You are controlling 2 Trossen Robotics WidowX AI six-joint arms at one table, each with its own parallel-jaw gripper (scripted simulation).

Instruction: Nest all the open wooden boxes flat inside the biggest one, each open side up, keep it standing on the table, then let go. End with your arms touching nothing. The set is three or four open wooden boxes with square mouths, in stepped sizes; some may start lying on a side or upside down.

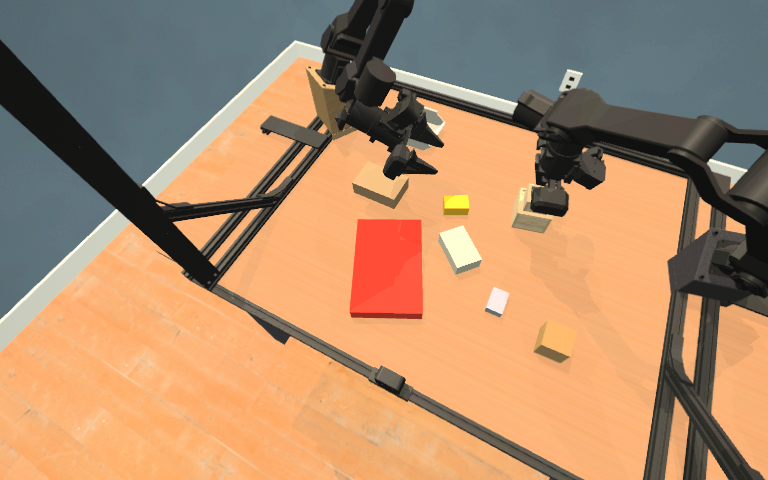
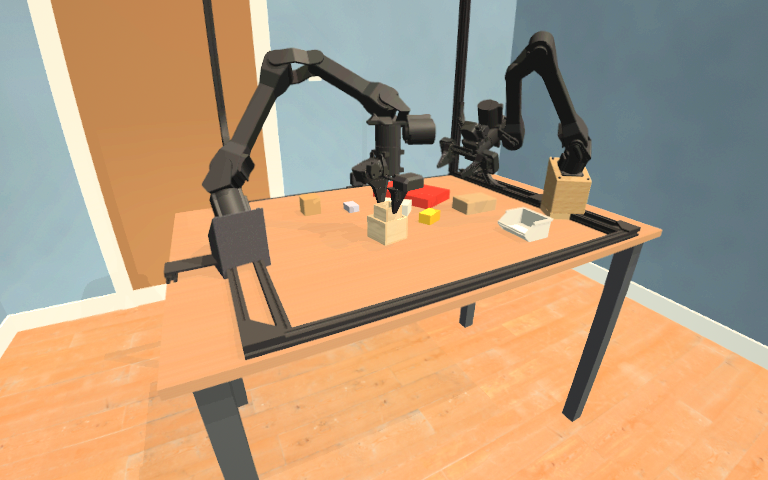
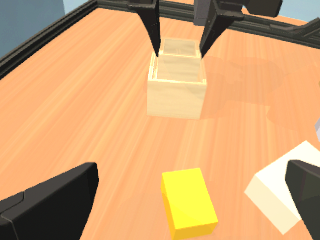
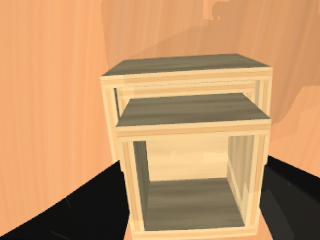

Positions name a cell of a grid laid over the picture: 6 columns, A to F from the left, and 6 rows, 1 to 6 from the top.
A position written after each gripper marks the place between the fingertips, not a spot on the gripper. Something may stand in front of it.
Observation:
In view: the left gripper (image 1: D2), the right gripper (image 1: E3), a biggest wooden box (image 2: D3), a smallest wooden box (image 4: D4), a middle-sized wooden box (image 4: E3), a white bin (image 2: E3), a red slab (image 1: D4), a cream block (image 1: D4) and an orange-tan block (image 1: E5).
The biggest wooden box is seen too in image 1 (image 1: E3), in image 3 (image 3: D3) and in image 4 (image 4: E2). The smallest wooden box shows as well in image 3 (image 3: D2). The red slab is seen too in image 2 (image 2: D3). Image 3 misses the white bin: it is out of frame. Image 4 misses the white bin: it is out of frame.

